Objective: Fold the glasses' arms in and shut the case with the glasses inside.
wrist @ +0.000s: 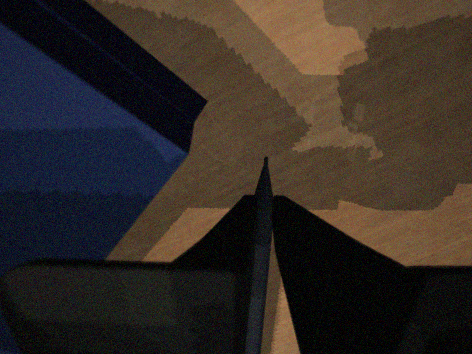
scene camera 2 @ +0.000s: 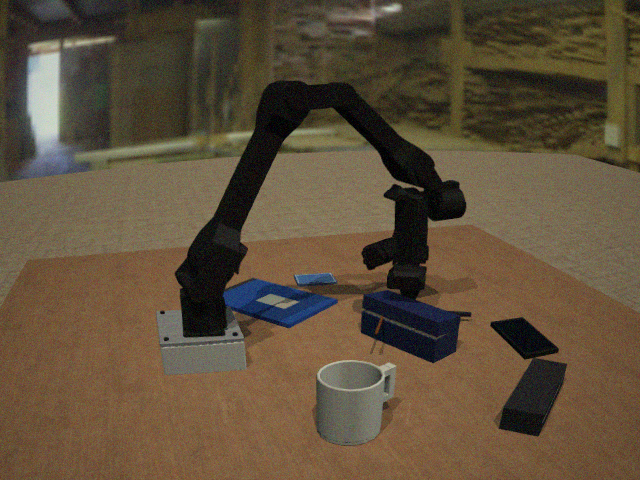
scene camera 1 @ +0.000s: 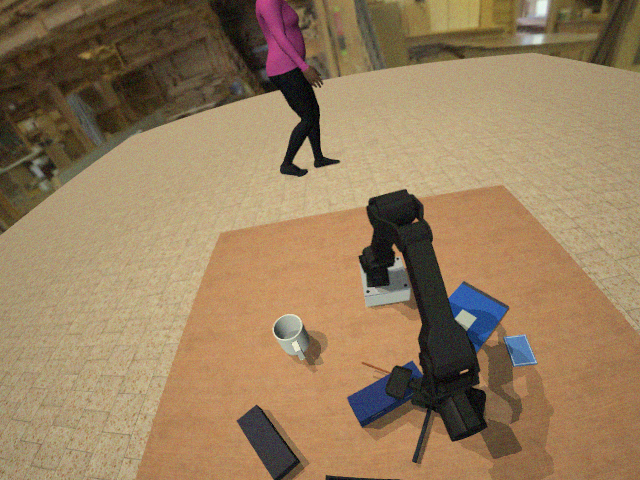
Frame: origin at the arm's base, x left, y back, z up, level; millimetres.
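Where they show: gripper, fingertip midpoint: (wrist: 263,206) (scene camera 1: 430,406); arm's base at its link origin: (scene camera 2: 203,328) (scene camera 1: 377,277).
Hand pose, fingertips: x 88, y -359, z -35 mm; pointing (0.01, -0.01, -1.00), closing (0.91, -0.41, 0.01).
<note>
Things, the pixels of their top centre, and the offset from my fingertips. "spot": a spot on its surface instead. Level surfaces: height alone.
- thin orange-brown rod at a spot on its surface: (scene camera 2: 379,326) (scene camera 1: 371,366) spot: dx -124, dy +93, dz +31 mm
- thin dark pen at its top centre: (wrist: 257,310) (scene camera 2: 434,308) (scene camera 1: 424,427) dx -21, dy -46, dz +5 mm
- grey mug at a spot on its surface: (scene camera 2: 347,408) spot: dx -367, dy +208, dz +40 mm
- table at its surface level: dz -20 mm
- black box at its top centre: (scene camera 2: 538,384) (scene camera 1: 264,439) dx -364, dy -70, dz +15 mm
- black phone at its top centre: (scene camera 2: 524,334) dx -155, dy -171, dz -12 mm
- blue book at its top centre: (scene camera 2: 269,298) (scene camera 1: 466,317) dx +142, dy +223, dz -12 mm
- light blue card at its top centre: (scene camera 2: 315,278) (scene camera 1: 519,349) dx +249, dy +111, dz -15 mm
The dark blue case (scene camera 1: 373,404) (scene camera 2: 400,338) (wrist: 75,100) lies on the table, its lid down, with a pale line along the seam. A thin orange-brown rod (scene camera 1: 375,367) (scene camera 2: 379,326) sticks out at its mug side; I cannot tell for sure that it is an arm of the glasses. The rest of the glasses does not show. My gripper (scene camera 1: 430,405) (scene camera 2: 409,296) (wrist: 263,206) is shut on a thin dark pen (scene camera 1: 422,436) (scene camera 2: 463,313) (wrist: 258,280), beside the case on the side away from the mug. In the wrist view the case's corner is left of the fingertips.
A grey mug (scene camera 1: 289,335) (scene camera 2: 347,408) stands on the table (scene camera 1: 248,289) (scene camera 2: 103,413). A black box (scene camera 1: 267,443) (scene camera 2: 535,395) lies near a black phone (scene camera 2: 524,336). A blue book (scene camera 1: 490,310) (scene camera 2: 312,311) and a light blue card (scene camera 1: 520,350) (scene camera 2: 315,279) lie near the arm. A person stands beyond the table.
</note>
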